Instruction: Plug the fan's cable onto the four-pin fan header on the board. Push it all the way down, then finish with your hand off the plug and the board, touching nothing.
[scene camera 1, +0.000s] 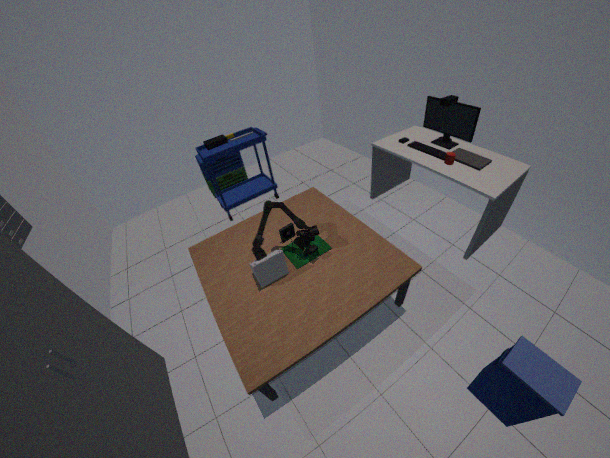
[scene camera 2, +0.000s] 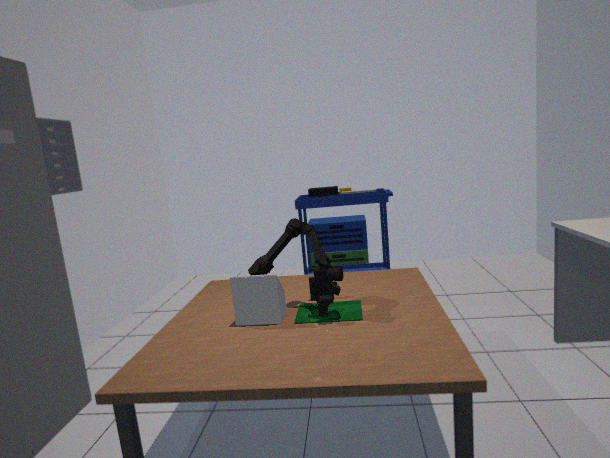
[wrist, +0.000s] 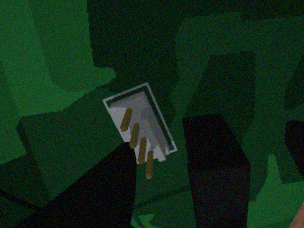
Note:
The gripper (wrist: 209, 141) is open, holding nothing. Also in view: a green board (scene camera 2: 338, 311) and a four-pin fan header (wrist: 138, 101).
The green board also shows in the wrist view (wrist: 238, 65).

